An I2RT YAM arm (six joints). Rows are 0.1 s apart.
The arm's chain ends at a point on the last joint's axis. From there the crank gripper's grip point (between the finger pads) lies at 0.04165 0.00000 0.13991 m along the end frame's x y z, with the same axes.
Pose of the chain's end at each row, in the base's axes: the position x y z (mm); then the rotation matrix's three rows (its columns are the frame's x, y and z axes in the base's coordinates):
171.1, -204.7, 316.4; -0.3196, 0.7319, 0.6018; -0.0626, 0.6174, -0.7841; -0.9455, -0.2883, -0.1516
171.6, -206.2, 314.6; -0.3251, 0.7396, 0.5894; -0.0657, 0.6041, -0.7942; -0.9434, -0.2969, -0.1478
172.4, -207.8, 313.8; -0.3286, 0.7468, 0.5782; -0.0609, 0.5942, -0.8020; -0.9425, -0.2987, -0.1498
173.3, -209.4, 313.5; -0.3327, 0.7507, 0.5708; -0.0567, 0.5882, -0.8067; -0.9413, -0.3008, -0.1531
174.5, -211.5, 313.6; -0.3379, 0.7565, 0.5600; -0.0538, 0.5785, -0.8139; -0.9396, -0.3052, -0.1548
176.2, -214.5, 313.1; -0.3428, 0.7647, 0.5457; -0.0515, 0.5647, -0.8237; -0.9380, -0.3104, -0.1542
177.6, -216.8, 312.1; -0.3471, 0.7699, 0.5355; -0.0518, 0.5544, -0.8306; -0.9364, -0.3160, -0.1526
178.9, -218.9, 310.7; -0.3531, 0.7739, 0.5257; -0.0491, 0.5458, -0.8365; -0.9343, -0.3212, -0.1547
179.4, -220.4, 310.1; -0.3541, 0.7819, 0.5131; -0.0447, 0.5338, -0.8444; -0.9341, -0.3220, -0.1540
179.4, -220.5, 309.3; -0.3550, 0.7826, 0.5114; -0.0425, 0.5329, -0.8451; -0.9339, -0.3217, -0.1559
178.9, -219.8, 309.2; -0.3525, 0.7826, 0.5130; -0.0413, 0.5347, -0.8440; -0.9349, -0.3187, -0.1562
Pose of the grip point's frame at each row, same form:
242.0, -317.0, 255.8; -0.3196, 0.7319, 0.6018; -0.0626, 0.6174, -0.7841; -0.9455, -0.2883, -0.1516
240.5, -320.1, 254.6; -0.3251, 0.7396, 0.5894; -0.0657, 0.6041, -0.7942; -0.9434, -0.2969, -0.1478
239.6, -322.5, 253.6; -0.3286, 0.7468, 0.5782; -0.0609, 0.5942, -0.8020; -0.9425, -0.2987, -0.1498
239.3, -324.6, 252.9; -0.3327, 0.7507, 0.5708; -0.0567, 0.5882, -0.8067; -0.9413, -0.3008, -0.1531
238.8, -327.6, 252.8; -0.3379, 0.7565, 0.5600; -0.0538, 0.5785, -0.8139; -0.9396, -0.3052, -0.1548
238.3, -331.9, 252.5; -0.3428, 0.7647, 0.5457; -0.0515, 0.5647, -0.8237; -0.9380, -0.3104, -0.1542
238.1, -335.2, 251.7; -0.3471, 0.7699, 0.5355; -0.0518, 0.5544, -0.8306; -0.9364, -0.3160, -0.1526
237.7, -338.0, 250.1; -0.3531, 0.7739, 0.5257; -0.0491, 0.5458, -0.8365; -0.9343, -0.3212, -0.1547
236.4, -340.4, 249.6; -0.3541, 0.7819, 0.5131; -0.0447, 0.5338, -0.8444; -0.9341, -0.3220, -0.1540
236.2, -340.5, 248.6; -0.3550, 0.7826, 0.5114; -0.0425, 0.5329, -0.8451; -0.9339, -0.3217, -0.1559
236.0, -339.6, 248.4; -0.3525, 0.7826, 0.5130; -0.0413, 0.5347, -0.8440; -0.9349, -0.3187, -0.1562

